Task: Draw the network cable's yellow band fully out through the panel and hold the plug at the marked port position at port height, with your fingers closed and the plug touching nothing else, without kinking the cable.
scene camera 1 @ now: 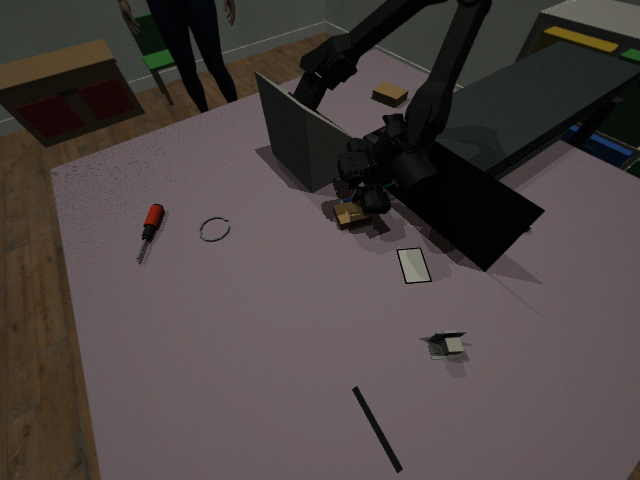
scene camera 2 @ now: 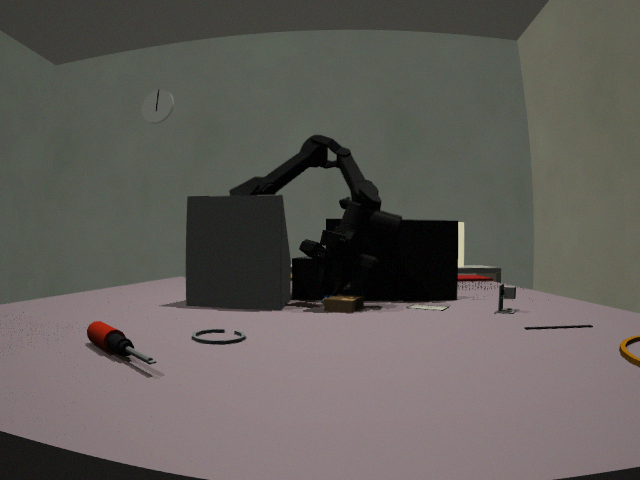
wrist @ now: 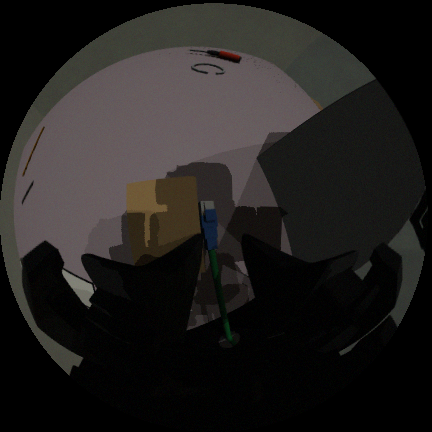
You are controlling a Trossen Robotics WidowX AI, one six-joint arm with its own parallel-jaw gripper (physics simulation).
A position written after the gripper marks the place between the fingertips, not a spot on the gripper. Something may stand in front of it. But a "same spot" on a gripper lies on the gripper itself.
gripper: scene camera 1; scene camera 2 326,293; wrist
same spot on gripper: (scene camera 1: 360,190) = (wrist: 121,289)
